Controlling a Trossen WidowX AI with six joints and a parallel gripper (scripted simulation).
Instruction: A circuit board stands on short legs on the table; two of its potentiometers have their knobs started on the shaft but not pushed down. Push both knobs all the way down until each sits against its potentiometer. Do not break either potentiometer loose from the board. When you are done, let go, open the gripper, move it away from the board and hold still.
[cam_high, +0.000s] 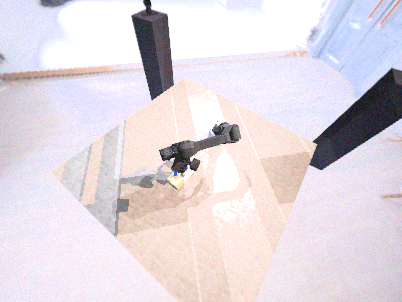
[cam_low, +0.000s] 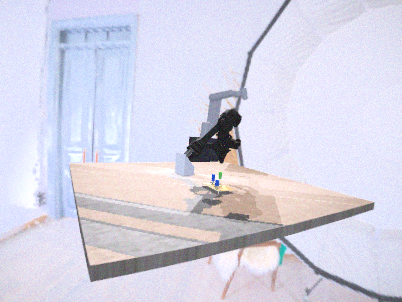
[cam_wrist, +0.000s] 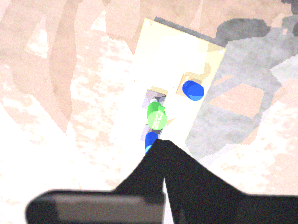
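My gripper tip is 6 cm above the green knob. The rest, counted from my gripper tip: blue knob 8 cm below, 5 cm behind, 1 cm to the right.
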